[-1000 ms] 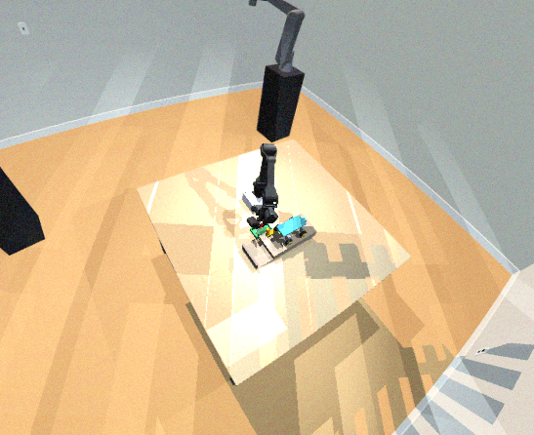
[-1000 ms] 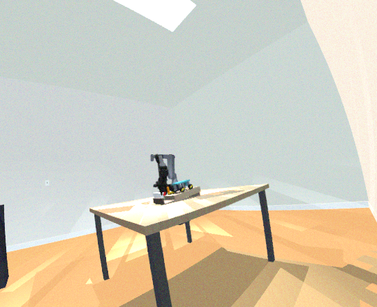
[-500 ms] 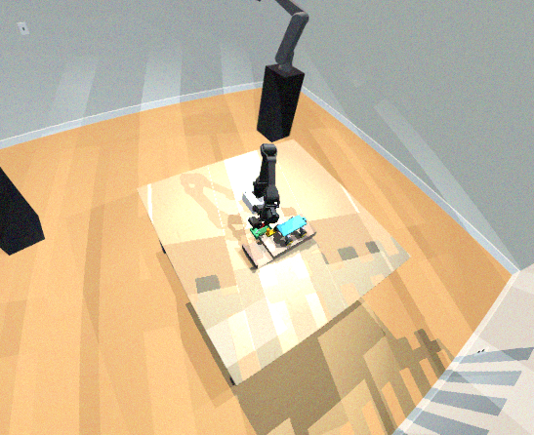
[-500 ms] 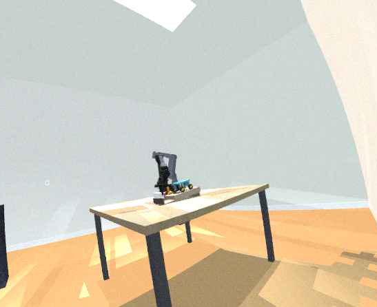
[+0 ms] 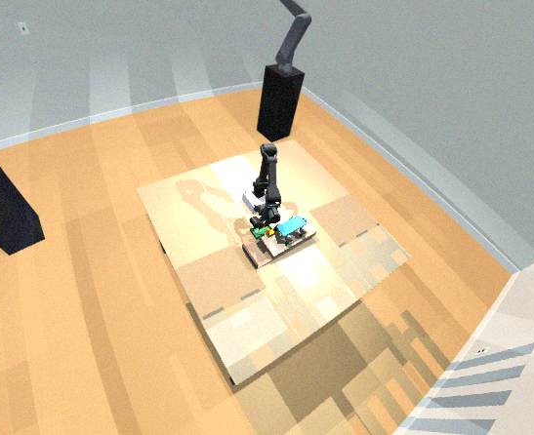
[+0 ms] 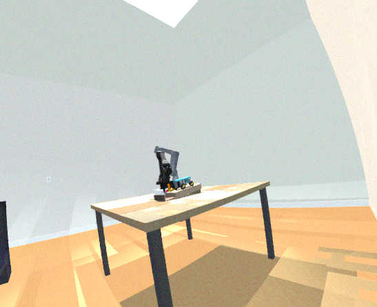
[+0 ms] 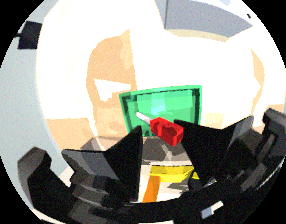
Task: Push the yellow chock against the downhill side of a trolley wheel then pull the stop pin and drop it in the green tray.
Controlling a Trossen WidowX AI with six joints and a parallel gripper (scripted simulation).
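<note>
Now: gripper tip 5 cm above the green tray and 1 cm to the right of it. Also, from my gripper tip: red-headed stop pin: right at my gripper tip; yellow chock: 7 cm ahead, 4 cm above, 1 cm to the left; low step: 11 cm ahead, 10 cm to the right, 5 cm below.
</note>
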